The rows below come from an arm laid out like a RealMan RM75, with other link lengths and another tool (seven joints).
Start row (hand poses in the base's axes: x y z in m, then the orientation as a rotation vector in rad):
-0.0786, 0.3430, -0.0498, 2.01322, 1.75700, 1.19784
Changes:
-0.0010, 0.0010, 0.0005, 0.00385, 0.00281, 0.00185
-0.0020, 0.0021, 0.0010, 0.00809, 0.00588, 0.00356
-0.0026, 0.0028, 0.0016, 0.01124, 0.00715, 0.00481
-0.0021, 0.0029, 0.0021, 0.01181, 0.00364, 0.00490
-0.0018, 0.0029, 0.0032, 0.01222, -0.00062, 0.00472
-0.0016, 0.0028, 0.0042, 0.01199, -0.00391, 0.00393
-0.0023, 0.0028, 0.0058, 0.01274, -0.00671, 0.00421
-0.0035, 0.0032, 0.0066, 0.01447, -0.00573, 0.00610
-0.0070, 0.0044, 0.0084, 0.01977, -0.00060, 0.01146
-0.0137, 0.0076, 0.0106, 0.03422, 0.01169, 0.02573
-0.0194, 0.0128, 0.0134, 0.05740, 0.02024, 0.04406
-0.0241, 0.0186, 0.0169, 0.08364, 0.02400, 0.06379
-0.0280, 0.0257, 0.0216, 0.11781, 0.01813, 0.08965
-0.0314, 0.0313, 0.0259, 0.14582, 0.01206, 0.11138
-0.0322, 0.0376, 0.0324, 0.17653, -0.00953, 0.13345
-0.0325, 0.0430, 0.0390, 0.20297, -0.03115, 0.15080
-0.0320, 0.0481, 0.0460, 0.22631, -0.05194, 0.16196
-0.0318, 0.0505, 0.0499, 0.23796, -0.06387, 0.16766
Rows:
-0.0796, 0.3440, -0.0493, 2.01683, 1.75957, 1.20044
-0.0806, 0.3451, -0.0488, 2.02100, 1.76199, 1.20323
-0.0812, 0.3458, -0.0482, 2.02315, 1.76330, 1.20610
-0.0807, 0.3459, -0.0477, 2.02007, 1.76164, 1.20958
-0.0804, 0.3459, -0.0466, 2.01636, 1.75935, 1.21340
-0.0802, 0.3458, -0.0456, 2.01362, 1.75692, 1.21553
-0.0809, 0.3458, -0.0440, 2.01119, 1.75577, 1.21868
-0.0821, 0.3462, -0.0432, 2.01185, 1.75808, 1.22040
-0.0856, 0.3474, -0.0414, 2.01618, 1.76562, 1.22386
-0.0923, 0.3506, -0.0392, 2.02655, 1.78500, 1.23453
-0.0980, 0.3558, -0.0364, 2.03530, 1.80534, 1.25936
-0.1027, 0.3616, -0.0329, 2.03985, 1.82428, 1.29219
-0.1066, 0.3687, -0.0282, 2.03449, 1.84372, 1.34409
-0.1100, 0.3743, -0.0239, 2.02776, 1.85939, 1.38811
-0.1108, 0.3806, -0.0174, 2.00585, 1.86638, 1.44793
-0.1111, 0.3860, -0.0108, 1.98425, 1.86816, 1.50126
-0.1106, 0.3911, -0.0038, 1.96586, 1.86318, 1.54823
-0.1104, 0.3935, 0.0001, 1.95475, 1.85983, 1.57282

